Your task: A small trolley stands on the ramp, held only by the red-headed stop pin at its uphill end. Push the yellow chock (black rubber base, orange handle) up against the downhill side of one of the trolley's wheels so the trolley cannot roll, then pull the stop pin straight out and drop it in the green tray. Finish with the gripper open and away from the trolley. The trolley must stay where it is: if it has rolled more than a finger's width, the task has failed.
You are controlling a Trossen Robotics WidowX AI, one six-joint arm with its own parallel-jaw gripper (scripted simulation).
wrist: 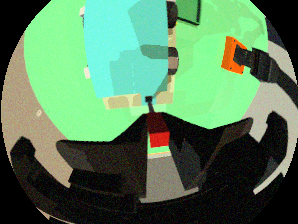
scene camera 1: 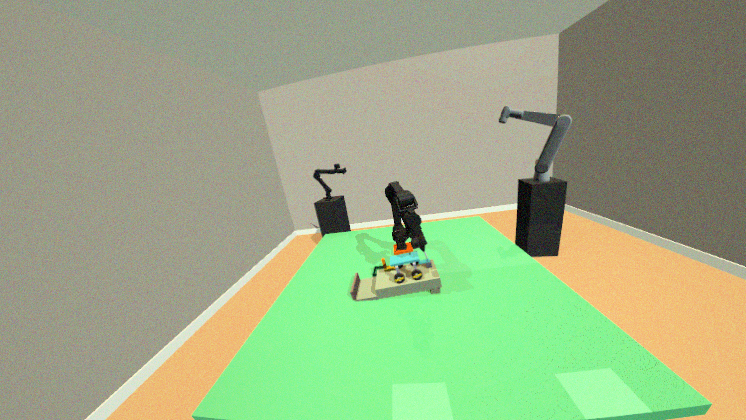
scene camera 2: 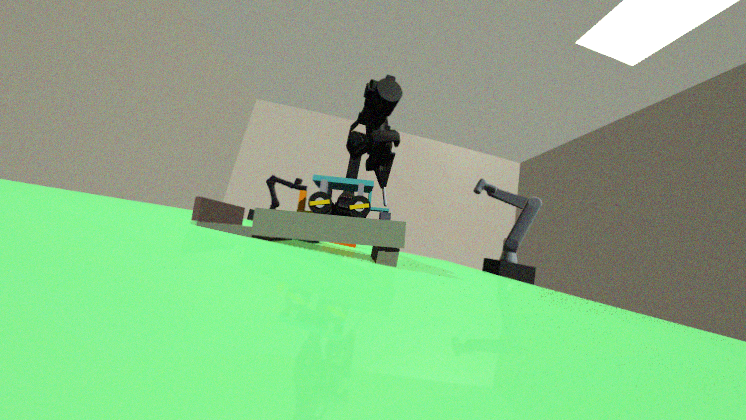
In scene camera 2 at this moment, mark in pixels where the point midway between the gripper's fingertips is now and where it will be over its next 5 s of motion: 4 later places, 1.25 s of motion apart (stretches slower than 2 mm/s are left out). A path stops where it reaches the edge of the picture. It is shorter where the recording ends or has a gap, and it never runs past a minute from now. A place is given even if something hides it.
My gripper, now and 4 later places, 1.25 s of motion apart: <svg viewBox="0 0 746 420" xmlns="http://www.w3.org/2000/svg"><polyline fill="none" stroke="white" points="383,187 392,193 358,193 307,190 306,202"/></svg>
